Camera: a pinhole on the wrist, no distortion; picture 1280 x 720 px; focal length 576.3 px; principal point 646.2 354.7 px. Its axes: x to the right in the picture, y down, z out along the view. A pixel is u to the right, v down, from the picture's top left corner.
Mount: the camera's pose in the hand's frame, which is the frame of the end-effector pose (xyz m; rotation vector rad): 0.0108 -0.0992 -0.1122 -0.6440 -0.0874 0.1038
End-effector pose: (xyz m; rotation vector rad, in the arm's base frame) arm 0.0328 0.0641 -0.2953 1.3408 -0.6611 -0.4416
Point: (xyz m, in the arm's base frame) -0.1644 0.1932 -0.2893
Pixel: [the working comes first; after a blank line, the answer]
In the camera's frame: -0.2120 0.0424 0.2311

117.5 460.3
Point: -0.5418 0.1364 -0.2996
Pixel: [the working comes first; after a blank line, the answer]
In the camera's frame: -0.4403 -0.1101 0.4965

135.2 226.9
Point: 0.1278 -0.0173 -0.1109
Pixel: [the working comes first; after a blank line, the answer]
In the camera's frame: 0.1826 0.1180 0.2366

1091.1 642.1
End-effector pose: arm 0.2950 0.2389 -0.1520 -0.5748 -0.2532 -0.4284
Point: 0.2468 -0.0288 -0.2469
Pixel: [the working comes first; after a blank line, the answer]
In the camera's frame: -0.0163 0.0041 -0.1375

behind the camera
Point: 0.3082 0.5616 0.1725
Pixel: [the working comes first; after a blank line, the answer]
In the camera's frame: 0.0621 -0.1815 0.5608

710.0 168.2
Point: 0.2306 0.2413 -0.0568
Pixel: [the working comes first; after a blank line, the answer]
In the camera's frame: -0.0220 -0.0956 0.1777

574.8 44.6
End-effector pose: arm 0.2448 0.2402 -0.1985 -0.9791 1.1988 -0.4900
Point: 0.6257 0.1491 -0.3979
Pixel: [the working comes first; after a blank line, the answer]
In the camera's frame: 0.3312 -0.1529 0.3962

1128.0 132.3
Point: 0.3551 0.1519 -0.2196
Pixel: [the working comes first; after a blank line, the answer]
In the camera's frame: 0.1196 -0.0750 0.1636

1067.5 90.6
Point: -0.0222 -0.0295 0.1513
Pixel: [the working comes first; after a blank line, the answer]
In the camera's frame: -0.1280 -0.0918 -0.3377

behind the camera
